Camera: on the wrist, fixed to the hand. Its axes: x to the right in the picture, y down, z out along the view.
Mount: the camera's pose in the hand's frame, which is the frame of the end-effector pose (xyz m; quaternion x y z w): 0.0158 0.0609 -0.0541 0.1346 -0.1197 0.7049 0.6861
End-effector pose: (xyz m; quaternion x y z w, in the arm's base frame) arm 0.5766 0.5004 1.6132 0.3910 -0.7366 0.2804 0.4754
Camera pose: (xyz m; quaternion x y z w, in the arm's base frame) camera 0.5475 0.5707 1.6464 0.1534 0.8001 -0.5798 0.0123
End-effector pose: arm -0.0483 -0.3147 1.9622 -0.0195 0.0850 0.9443 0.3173
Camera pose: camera -0.0985 -0.3624 1.9165 -0.2023 -0.1612 -0.8624 0.4351
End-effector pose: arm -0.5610 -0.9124 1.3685 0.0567 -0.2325 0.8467 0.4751
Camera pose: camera -0.6134 -0.9027 1.3049 -0.0403 0.1424 -0.9403 0.3063
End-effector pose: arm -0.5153 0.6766 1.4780 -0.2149 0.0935 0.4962 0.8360
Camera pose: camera -0.5574 0.6899 1.4078 0.0904 0.1823 0.9428 0.2639
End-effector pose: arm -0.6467 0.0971 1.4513 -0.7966 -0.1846 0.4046 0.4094
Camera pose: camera -0.5964 0.0434 1.4129 -0.5731 0.4403 0.6864 0.0808
